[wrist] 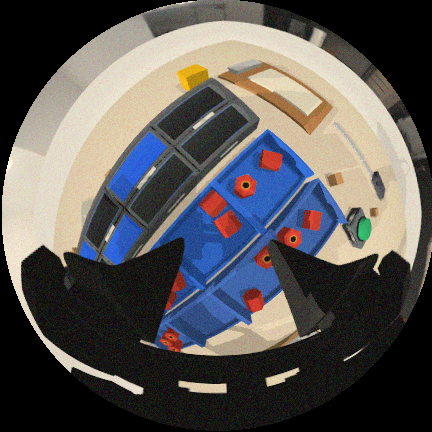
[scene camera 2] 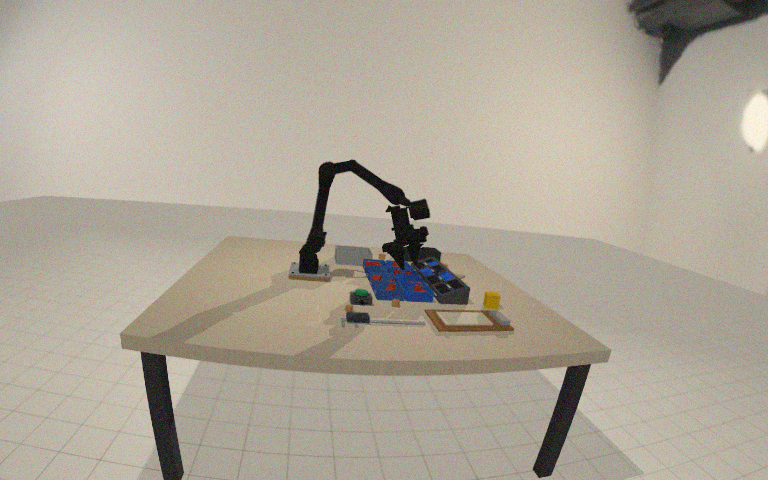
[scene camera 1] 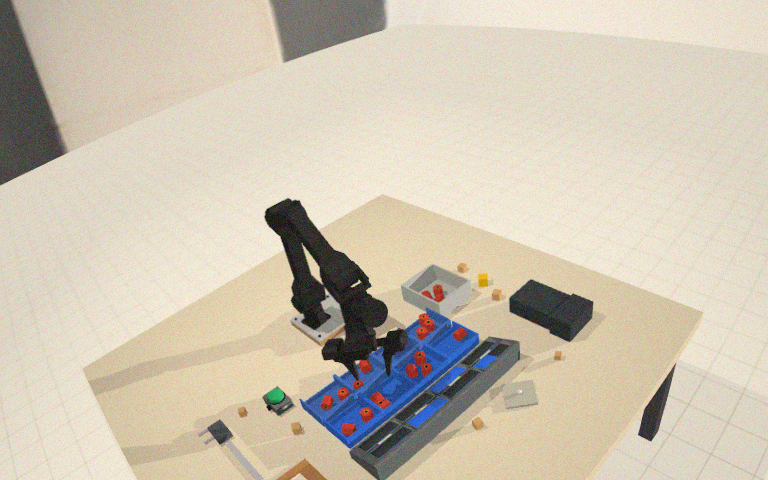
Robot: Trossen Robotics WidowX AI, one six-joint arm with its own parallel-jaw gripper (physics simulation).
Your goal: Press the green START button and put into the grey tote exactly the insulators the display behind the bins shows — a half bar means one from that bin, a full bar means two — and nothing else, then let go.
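Frame: origin at the arm's base, x ahead, y left, z up, level; centimetres.
Seen in the pictures: gripper, fingertip midpoint: (wrist: 226, 244) (scene camera 2: 409, 267) (scene camera 1: 373, 378); arm's base, origin of the base link: (scene camera 2: 307, 270) (scene camera 1: 316, 319).
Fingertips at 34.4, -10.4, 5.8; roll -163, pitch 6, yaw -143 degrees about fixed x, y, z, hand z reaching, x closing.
Pixels of each thing's top centre, then the offset from my fingertips to it, as dx, dy, dz.
- grey tote, middle of its top: (scene camera 1: 435, 282) (scene camera 2: 353, 249) -13.1, +38.0, -2.6
- green START button, middle of its top: (wrist: 367, 229) (scene camera 1: 274, 393) (scene camera 2: 361, 290) -19.6, -15.9, -3.9
- black box, middle of its top: (scene camera 1: 550, 299) (scene camera 2: 417, 248) +18.7, +46.8, -2.4
- yellow cube, middle of its top: (scene camera 1: 482, 276) -5.3, +49.8, -5.3
- yellow block, middle of its top: (wrist: 190, 69) (scene camera 2: 492, 293) +24.1, -19.5, -3.4
- wooden frame, middle of its top: (wrist: 282, 80) (scene camera 2: 469, 315) +9.9, -32.1, -6.2
- caliper, middle of its top: (scene camera 1: 228, 449) (scene camera 2: 385, 317) (wrist: 369, 157) -16.3, -33.8, -6.0
My gripper (scene camera 1: 372, 377) (scene camera 2: 407, 264) (wrist: 226, 244) is open and empty, above the blue bins (scene camera 1: 438, 339) (wrist: 287, 185). In the wrist view two red insulators (wrist: 213, 202) (wrist: 228, 223) lie close together in the bin ahead of the fingertips. Other bins hold more red insulators; the fingers hide some. The grey tote (scene camera 1: 416, 300) (scene camera 2: 353, 254) holds red insulators (scene camera 1: 437, 289), partly hidden by its wall. The display (scene camera 1: 433, 421) (wrist: 254, 122) has some blue windows and several dark ones; exact bar lengths are unclear. The green START button (scene camera 1: 275, 395) (scene camera 2: 361, 292) (wrist: 364, 228) stands beside the bins.
A black box (scene camera 1: 549, 308) stands beyond the display. A yellow cube (scene camera 1: 482, 280) is near the tote. Another yellow block (scene camera 2: 491, 300) (wrist: 193, 76) stands past the display's end. A wooden frame (scene camera 2: 475, 328) (wrist: 312, 125) and a caliper (scene camera 1: 220, 431) (scene camera 2: 357, 318) lie nearby.
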